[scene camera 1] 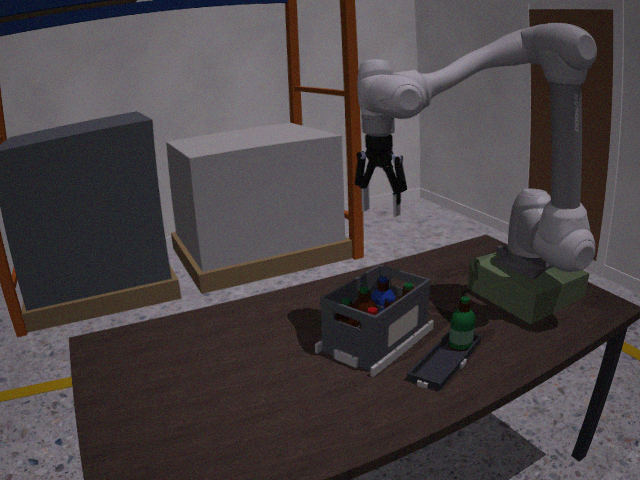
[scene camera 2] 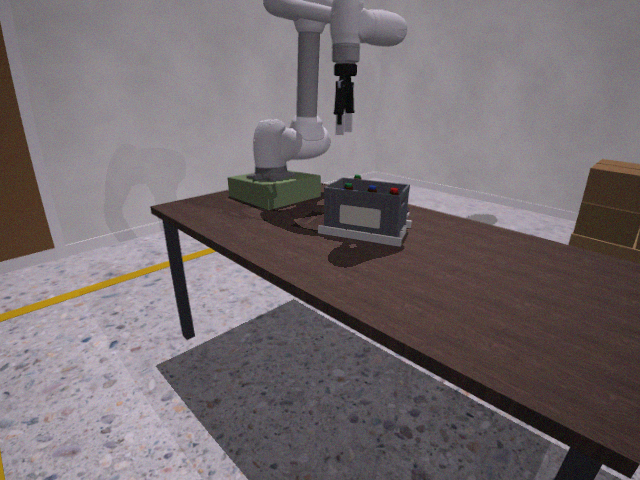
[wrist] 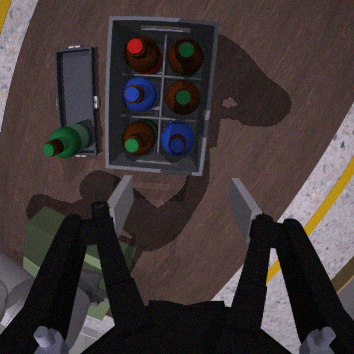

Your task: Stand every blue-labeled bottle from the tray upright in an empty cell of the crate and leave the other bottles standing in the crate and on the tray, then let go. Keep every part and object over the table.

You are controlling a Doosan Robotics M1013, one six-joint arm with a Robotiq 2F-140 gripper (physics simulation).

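Places are measured from the arm's base along level axes (x ahead, y left, z up), in metres.
Pixels of known places: gripper, fingertip midpoint: [scene camera 1: 381, 212] [scene camera 2: 343, 133] [wrist: 180, 189]; arm's base at its link origin: [scene camera 1: 525, 264] [scene camera 2: 271, 177].
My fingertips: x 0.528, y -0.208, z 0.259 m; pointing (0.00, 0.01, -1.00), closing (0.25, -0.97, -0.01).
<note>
For each thing: its top centre in the pictures, then the offset to it from my fingertips. "pt": a spot on its surface instead. Level surfaces: height alone.
- grey crate at its top centre: [wrist: 109, 96] [scene camera 1: 403, 295] [scene camera 2: 373, 181] 0.188 m down, 0.054 m ahead, 0.146 m left
- tray at a spot on its surface: [scene camera 1: 436, 365] [wrist: 80, 86] pt 0.358 m down, 0.051 m ahead, 0.283 m left
- green bottle at its top centre: [wrist: 47, 149] [scene camera 1: 465, 298] 0.203 m down, 0.080 m back, 0.264 m left
- red-capped bottle at its top centre: [wrist: 134, 45] [scene camera 1: 372, 309] 0.200 m down, 0.151 m ahead, 0.126 m left
- dark table at its surface level: 0.363 m down
My gripper [scene camera 1: 381, 211] [scene camera 2: 343, 131] [wrist: 180, 189] is open and empty, high above the crate and table. The grey crate [scene camera 1: 351, 333] [scene camera 2: 333, 209] [wrist: 109, 100] has a bottle in each cell. One blue bottle [wrist: 141, 95] [scene camera 2: 372, 188] stands in the middle cell of the tray-side row. Another blue bottle [wrist: 177, 134] [scene camera 1: 383, 280] stands in the far row's cell at the robot end. The tray [scene camera 1: 436, 365] [wrist: 77, 90] bears a green bottle [scene camera 1: 462, 328] [wrist: 70, 141], upright at its robot end. Crate walls hide the bottles' lower parts in the scene views.
A red-capped bottle [scene camera 1: 372, 311] [wrist: 135, 46] and green-capped brown bottles [wrist: 186, 52] fill the other crate cells. White strips [scene camera 1: 403, 347] [scene camera 2: 361, 235] edge the crate's foot. The green base block [scene camera 1: 516, 294] [scene camera 2: 279, 191] carries the arm on the dark table [scene camera 1: 206, 387] [scene camera 2: 491, 289].
</note>
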